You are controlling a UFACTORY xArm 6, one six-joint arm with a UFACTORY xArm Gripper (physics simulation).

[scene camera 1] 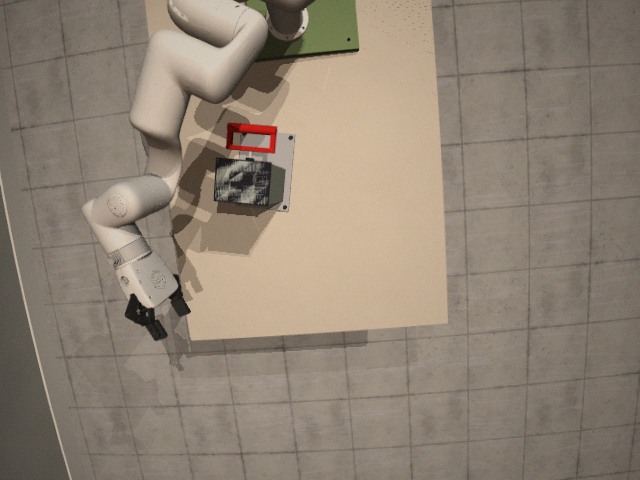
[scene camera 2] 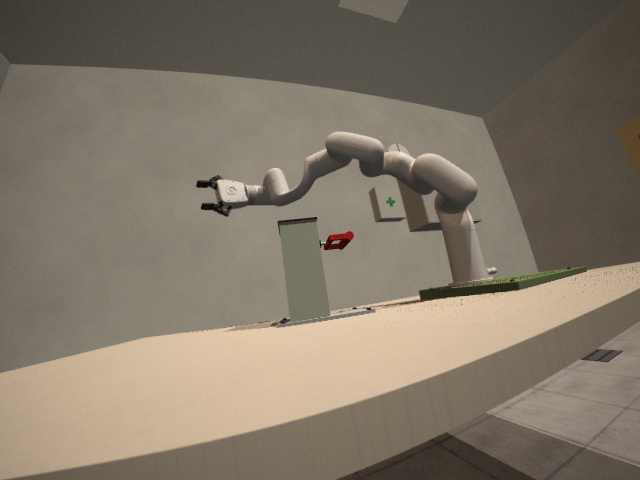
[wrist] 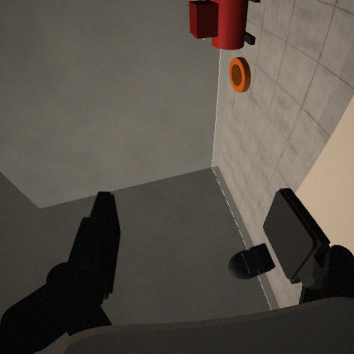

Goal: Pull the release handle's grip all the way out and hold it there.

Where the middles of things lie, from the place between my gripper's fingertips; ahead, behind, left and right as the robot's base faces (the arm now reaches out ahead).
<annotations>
I see my gripper 440 mm above the grey base plate (scene camera 1: 284, 150), 340 mm past it and 110 mm to the right of it.
</annotations>
